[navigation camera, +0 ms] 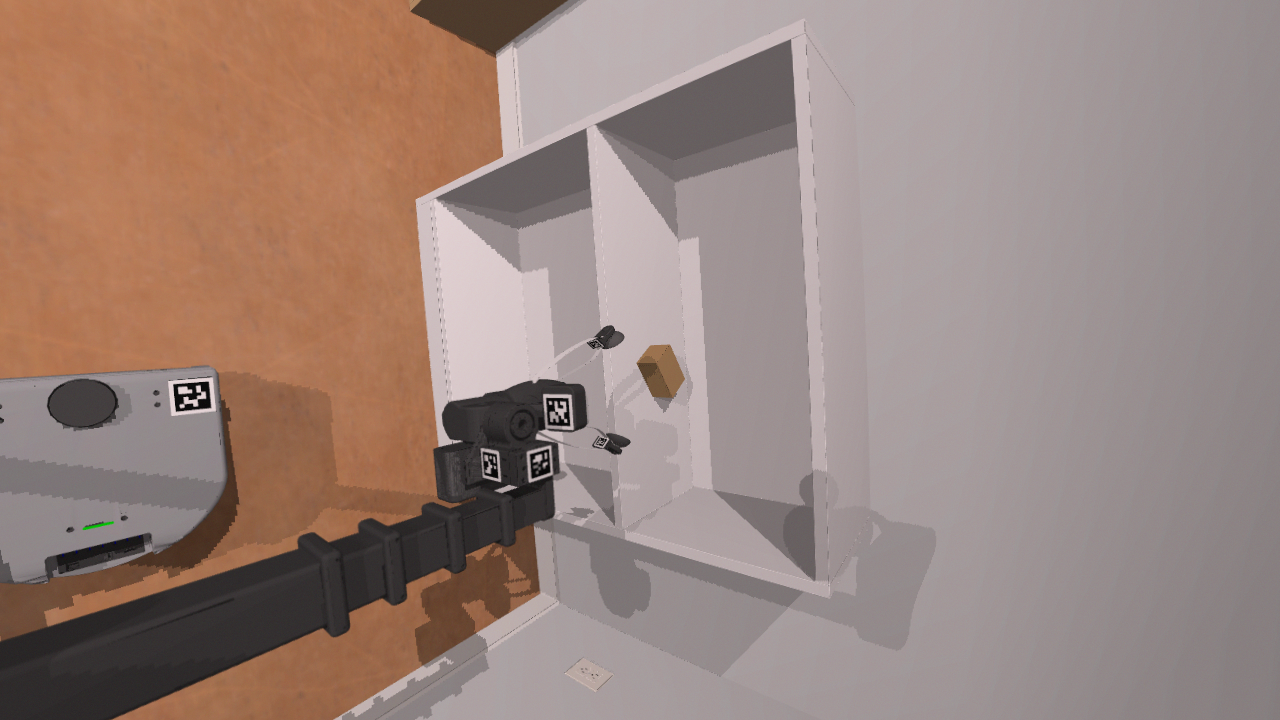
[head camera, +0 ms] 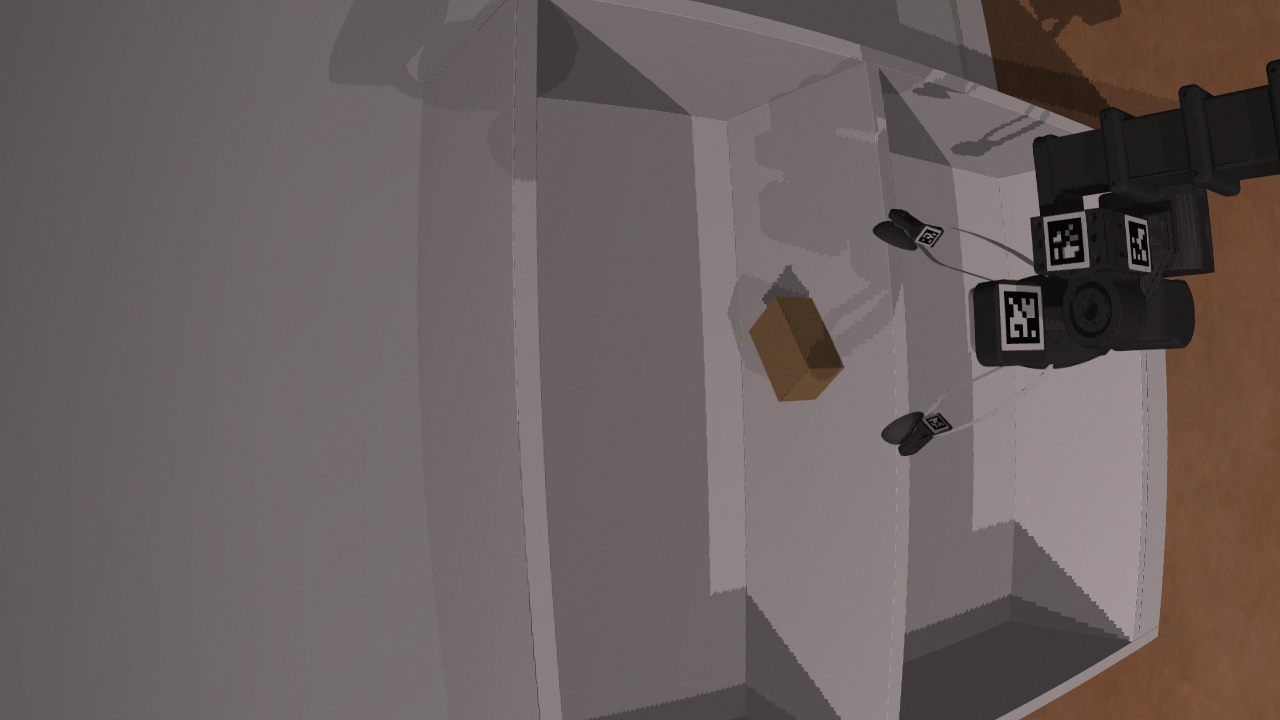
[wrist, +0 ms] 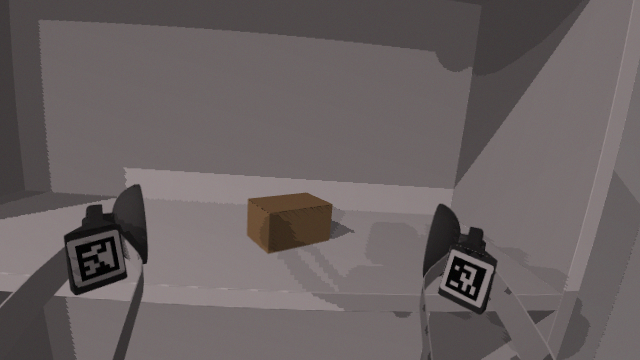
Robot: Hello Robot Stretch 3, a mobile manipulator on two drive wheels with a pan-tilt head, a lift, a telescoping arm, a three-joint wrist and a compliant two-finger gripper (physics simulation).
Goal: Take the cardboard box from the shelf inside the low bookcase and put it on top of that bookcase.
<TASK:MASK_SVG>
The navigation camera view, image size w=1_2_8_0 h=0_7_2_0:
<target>my gripper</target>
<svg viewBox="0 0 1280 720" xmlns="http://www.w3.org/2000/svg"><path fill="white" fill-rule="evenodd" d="M587 449L606 449L610 453L617 455L622 453L620 447L628 446L631 441L613 433L605 435L600 429L590 427L599 431L604 437L598 436L592 445L595 448ZM625 336L623 333L615 331L614 326L606 326L595 337L584 340L555 357L530 381L522 382L503 391L485 393L483 396L495 394L507 397L510 402L531 405L539 417L539 431L537 434L564 445L578 447L558 441L540 432L545 429L556 432L574 432L588 427L586 425L589 423L588 394L581 384L566 384L565 382L560 382L560 380L592 362L598 356L601 349L610 349L619 345ZM598 348L589 361L559 379L540 379L556 362L577 347L587 343L592 349Z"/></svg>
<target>brown cardboard box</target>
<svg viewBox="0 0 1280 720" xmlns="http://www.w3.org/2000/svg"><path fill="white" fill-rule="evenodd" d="M650 345L636 364L653 397L673 398L684 382L685 377L671 345Z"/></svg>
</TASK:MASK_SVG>
